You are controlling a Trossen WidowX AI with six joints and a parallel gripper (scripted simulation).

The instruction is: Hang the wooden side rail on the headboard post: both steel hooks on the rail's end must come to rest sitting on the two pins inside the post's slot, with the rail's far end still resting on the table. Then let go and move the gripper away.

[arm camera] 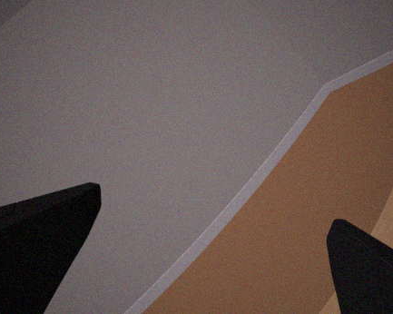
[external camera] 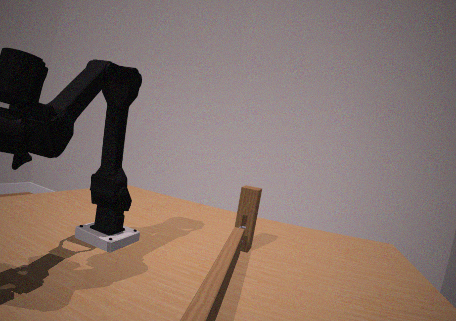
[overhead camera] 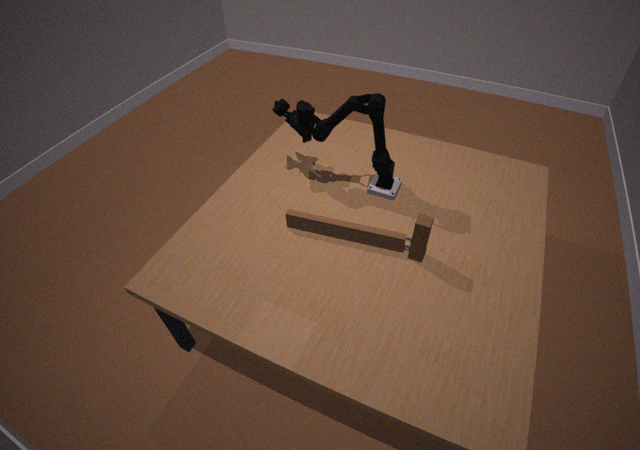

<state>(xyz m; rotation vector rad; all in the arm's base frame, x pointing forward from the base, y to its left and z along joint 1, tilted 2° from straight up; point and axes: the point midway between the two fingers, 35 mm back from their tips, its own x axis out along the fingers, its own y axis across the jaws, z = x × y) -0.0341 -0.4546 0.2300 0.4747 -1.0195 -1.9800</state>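
The headboard post is 360 mm ahead of my gripper tip, 680 mm to the left of it and 180 mm below it.
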